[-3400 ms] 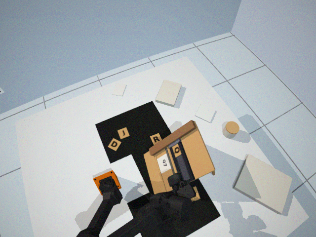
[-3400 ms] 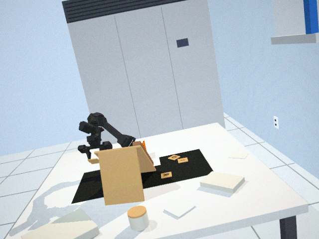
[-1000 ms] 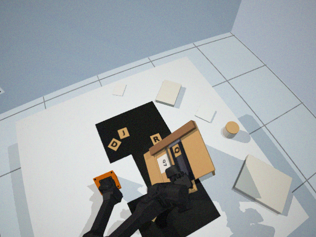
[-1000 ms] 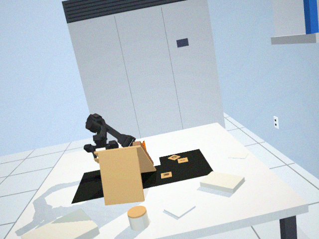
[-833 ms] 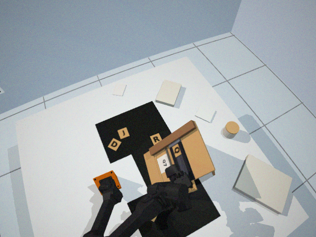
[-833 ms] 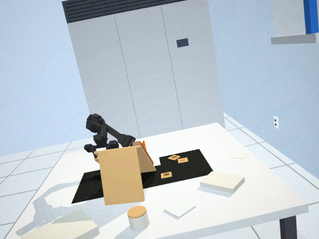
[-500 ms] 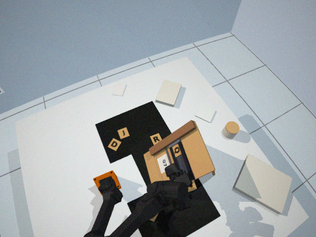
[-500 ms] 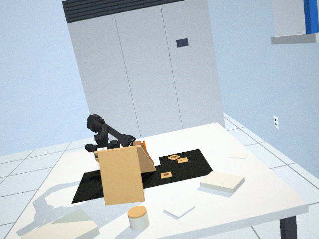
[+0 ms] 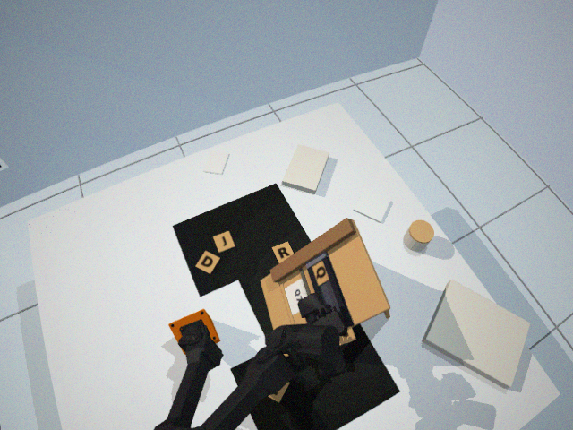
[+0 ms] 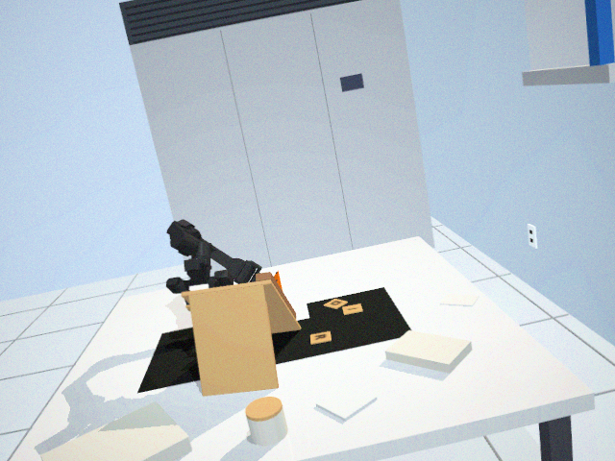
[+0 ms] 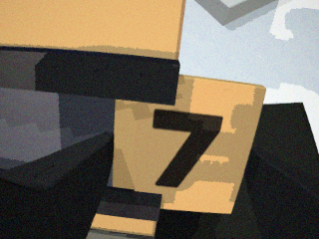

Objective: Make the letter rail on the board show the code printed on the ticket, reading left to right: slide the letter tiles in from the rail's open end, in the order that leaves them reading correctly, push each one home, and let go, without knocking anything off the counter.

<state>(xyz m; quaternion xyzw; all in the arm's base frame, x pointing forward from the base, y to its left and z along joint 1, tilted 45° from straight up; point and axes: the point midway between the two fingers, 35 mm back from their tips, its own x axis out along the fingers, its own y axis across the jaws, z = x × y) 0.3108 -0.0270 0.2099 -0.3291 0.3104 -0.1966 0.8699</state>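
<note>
Right now my gripper tip is 4 cm past the white ticket, 15 cm to the right of it and 7 cm above it. Also, from my gripper tip: pale box (40 cm ahead, 16 cm to the right, 15 cm below); lidded jar (40 cm ahead, 18 cm to the left, 13 cm below); black mat (14 cm behind, 18 cm to the left, 16 cm below).
</note>
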